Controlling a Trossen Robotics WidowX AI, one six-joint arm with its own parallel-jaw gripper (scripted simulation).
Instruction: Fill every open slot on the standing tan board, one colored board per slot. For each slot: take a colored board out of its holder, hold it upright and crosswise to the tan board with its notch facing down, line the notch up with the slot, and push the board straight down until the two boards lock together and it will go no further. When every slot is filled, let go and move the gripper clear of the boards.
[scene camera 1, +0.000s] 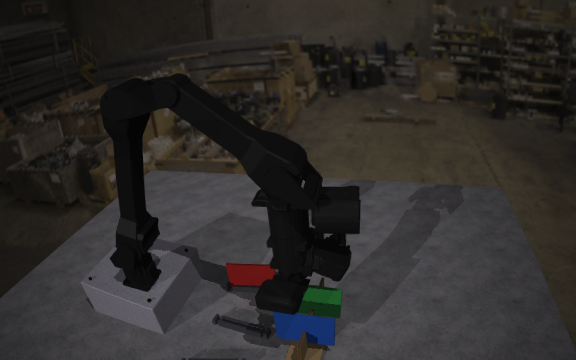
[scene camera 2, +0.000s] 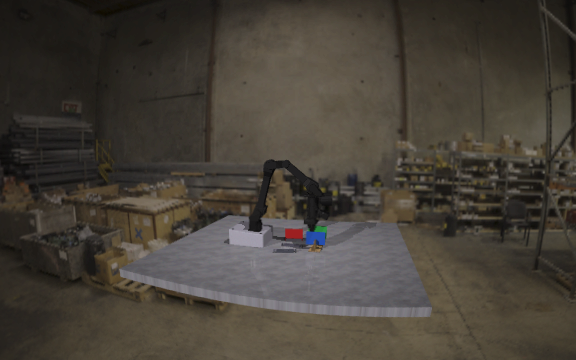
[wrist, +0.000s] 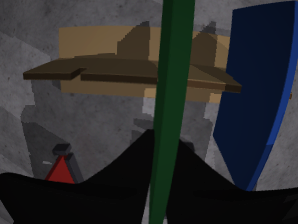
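Observation:
From scene camera 1, I see that my gripper (scene camera 1: 296, 302) is holding a green board (scene camera 1: 324, 301), and that a red board (scene camera 1: 239, 274) is here as well. The wrist view gives me my gripper (wrist: 158, 137) again, this time along with a blue board (wrist: 247, 125) and a tan board (wrist: 105, 60).

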